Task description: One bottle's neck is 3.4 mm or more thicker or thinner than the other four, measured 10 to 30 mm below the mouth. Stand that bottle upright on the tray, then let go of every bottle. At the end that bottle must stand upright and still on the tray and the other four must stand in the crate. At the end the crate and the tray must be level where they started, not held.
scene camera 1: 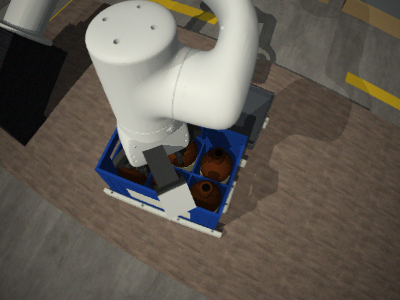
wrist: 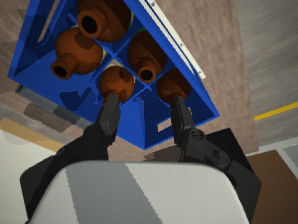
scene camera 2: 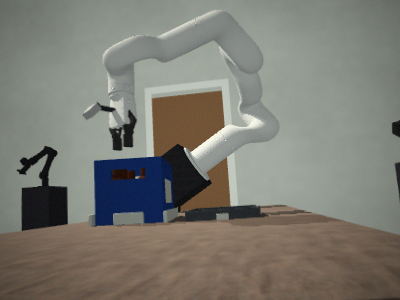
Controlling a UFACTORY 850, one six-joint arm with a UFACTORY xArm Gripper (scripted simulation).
Labels:
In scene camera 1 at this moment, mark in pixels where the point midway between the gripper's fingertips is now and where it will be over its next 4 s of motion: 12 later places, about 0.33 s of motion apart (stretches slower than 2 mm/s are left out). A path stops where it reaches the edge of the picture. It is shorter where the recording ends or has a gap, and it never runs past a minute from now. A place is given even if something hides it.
My gripper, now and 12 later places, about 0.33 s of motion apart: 161, 163; 161, 163; 162, 165; 162, 167; 163, 169; 163, 170; 163, 171; 163, 171; 164, 173; 164, 174; 165, 176; 165, 177; 165, 178

